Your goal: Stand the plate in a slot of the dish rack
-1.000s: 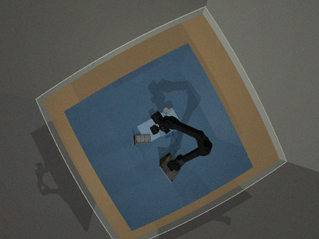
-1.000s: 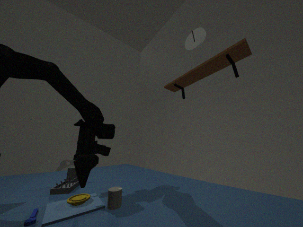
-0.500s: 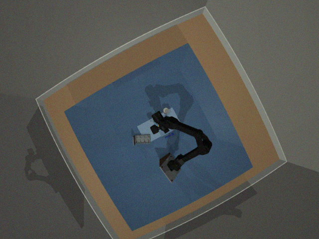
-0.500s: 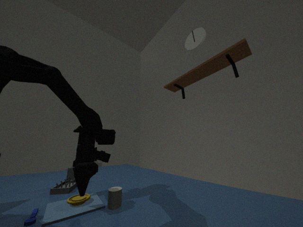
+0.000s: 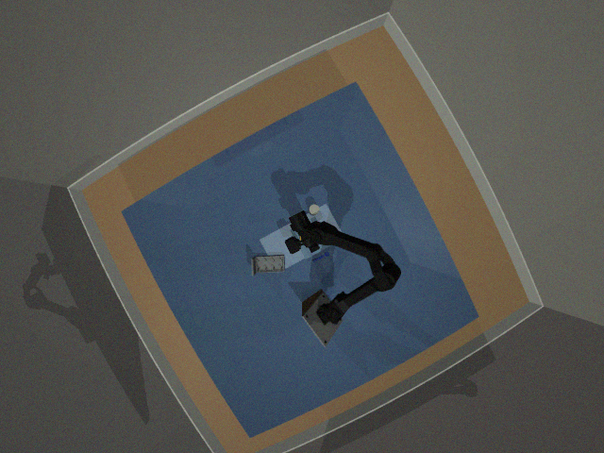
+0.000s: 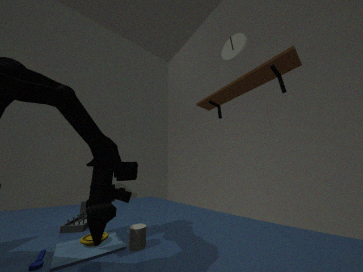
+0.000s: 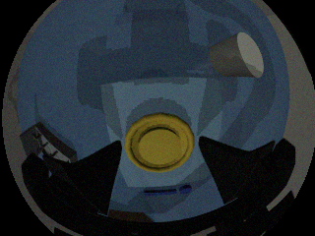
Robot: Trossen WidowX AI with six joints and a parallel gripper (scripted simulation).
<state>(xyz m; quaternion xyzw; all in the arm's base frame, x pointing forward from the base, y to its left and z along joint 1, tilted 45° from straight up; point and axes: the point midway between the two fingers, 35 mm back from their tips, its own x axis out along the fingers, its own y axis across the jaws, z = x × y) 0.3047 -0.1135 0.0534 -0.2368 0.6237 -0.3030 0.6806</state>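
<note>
My gripper tip is 10 mm past the light-blue board, 10 mm to the left of it and 10 mm above it. From my gripper tip the other things lie so: beige cup: 80 mm ahead, 90 mm to the right, 10 mm above; yellow plate: right at my gripper tip; blue spoon: 110 mm behind, 10 mm to the right, 10 mm below.
</note>
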